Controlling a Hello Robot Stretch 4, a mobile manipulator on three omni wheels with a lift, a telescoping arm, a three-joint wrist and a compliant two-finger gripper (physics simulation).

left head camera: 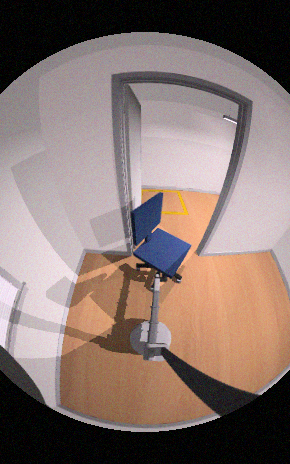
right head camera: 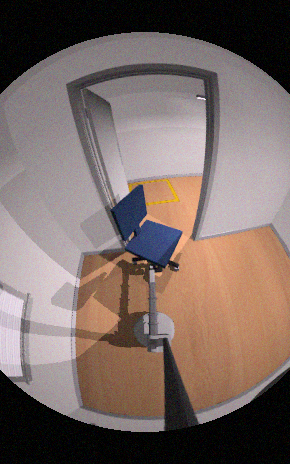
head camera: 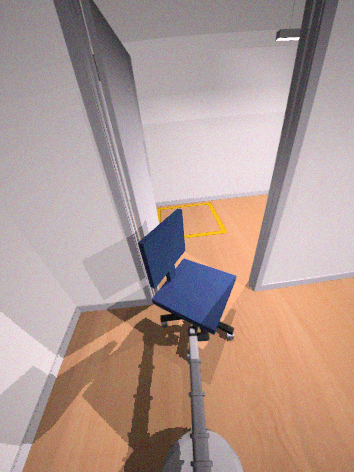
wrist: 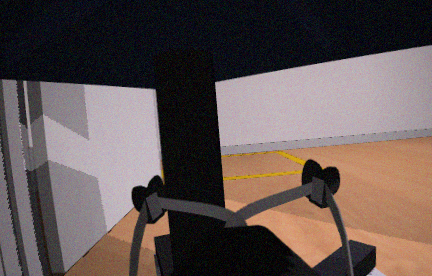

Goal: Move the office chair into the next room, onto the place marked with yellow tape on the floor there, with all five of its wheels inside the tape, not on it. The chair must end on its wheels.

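Places are measured from the robot's base along level axes (x back, y up, z left), in centimetres.
Pixels of known places: gripper, fingertip midpoint: (wrist: 234,183).
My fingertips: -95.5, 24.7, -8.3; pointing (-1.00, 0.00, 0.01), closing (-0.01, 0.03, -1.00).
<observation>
Ahead of a thing's pixels: the offset from my fingertips to its top centre, as dx, dy, dz. "spot": to the spot under its first point.
The blue office chair @(spot: +6.0, +19.6, +2.7) (head camera: 197,290) (left head camera: 162,250) (right head camera: 154,240) stands upright on its wheels in front of the doorway, its backrest to the left beside the left door post. In the wrist view, the dark seat underside @(spot: +8.8, +11.6, +1.2) (wrist: 200,30) is overhead and the black column @(+2.9, +11.6, +3.5) (wrist: 190,125) shows between my fingertips, nearer the left one. My gripper (wrist: 234,183) is open. It is low, beneath the seat, and the seat hides it in the head views. Whether it touches the column is unclear. The yellow tape (head camera: 218,217) (left head camera: 183,202) (right head camera: 173,190) (wrist: 260,175) lies beyond the doorway; the chair partly covers it.
The open door (head camera: 117,85) (right head camera: 105,135) stands at the doorway's left. The right door post @(spot: -25.8, +104.7, -56.4) (head camera: 287,150) (right head camera: 212,150) is to the right of the chair, with a gap of floor between. My round base (head camera: 220,450) is behind the chair. A wall runs along the left.
</observation>
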